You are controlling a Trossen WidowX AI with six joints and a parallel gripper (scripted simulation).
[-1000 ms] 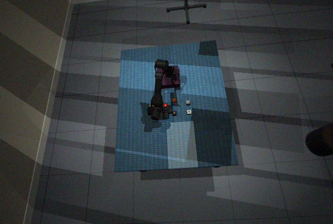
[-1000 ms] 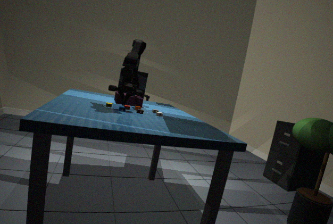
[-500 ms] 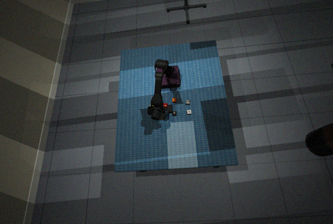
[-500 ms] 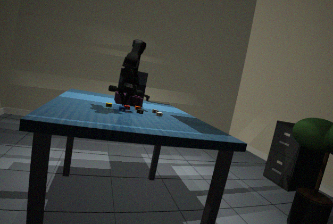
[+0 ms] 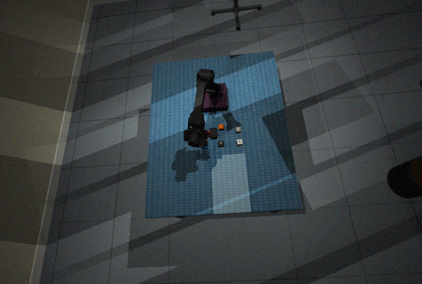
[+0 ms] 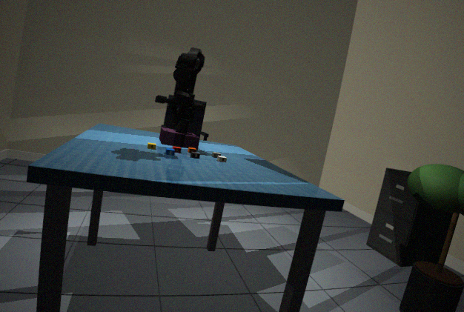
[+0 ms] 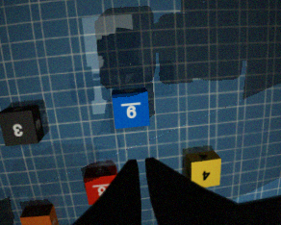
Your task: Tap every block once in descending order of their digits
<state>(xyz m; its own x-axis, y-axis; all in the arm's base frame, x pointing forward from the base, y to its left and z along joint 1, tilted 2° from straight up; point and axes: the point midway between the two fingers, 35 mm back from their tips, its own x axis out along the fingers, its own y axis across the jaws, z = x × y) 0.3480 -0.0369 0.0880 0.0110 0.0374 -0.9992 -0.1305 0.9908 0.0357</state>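
My gripper tip is now 30 mm past the white block, 220 mm to the right of it and 110 mm above it. Round my gripper tip: black block 20 mm behind, 100 mm to the left, 110 mm below; then blue block 110 mm below; then red block 80 mm behind, 20 mm to the left, 110 mm below.
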